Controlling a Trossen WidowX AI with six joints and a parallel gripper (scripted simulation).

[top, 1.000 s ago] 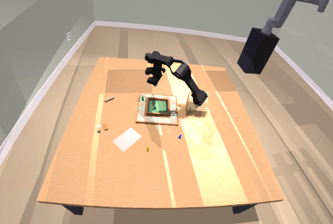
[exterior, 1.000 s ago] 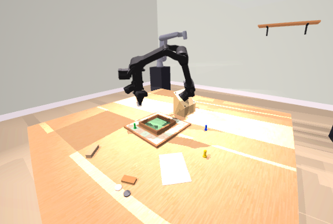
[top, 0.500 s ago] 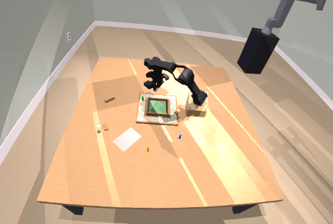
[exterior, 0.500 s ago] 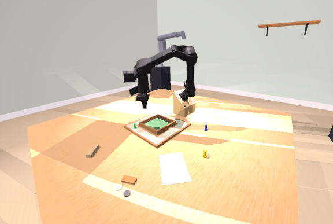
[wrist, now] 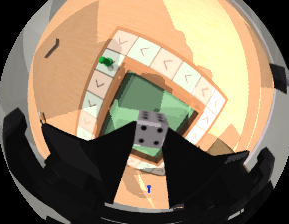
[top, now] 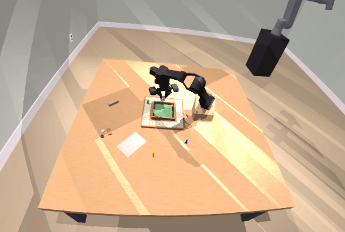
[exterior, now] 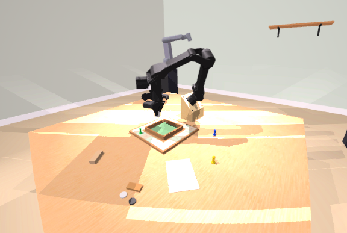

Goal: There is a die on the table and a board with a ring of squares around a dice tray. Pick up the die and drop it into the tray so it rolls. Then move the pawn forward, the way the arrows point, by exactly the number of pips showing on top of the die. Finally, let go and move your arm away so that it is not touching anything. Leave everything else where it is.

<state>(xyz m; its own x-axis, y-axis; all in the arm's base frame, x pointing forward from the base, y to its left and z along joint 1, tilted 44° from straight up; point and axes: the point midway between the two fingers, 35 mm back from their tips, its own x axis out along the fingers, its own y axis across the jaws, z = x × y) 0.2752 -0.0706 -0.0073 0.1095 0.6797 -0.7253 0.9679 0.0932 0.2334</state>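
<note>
Right now the green pawn is 100 mm ahead of my gripper tip, 40 mm to the right of it and 70 mm below it. Also, from my gripper tip: dice tray (10 mm behind, 30 mm to the left, 90 mm below); grey die (right at my gripper tip); blue pawn (130 mm behind, 290 mm to the left, 80 mm below).
</note>
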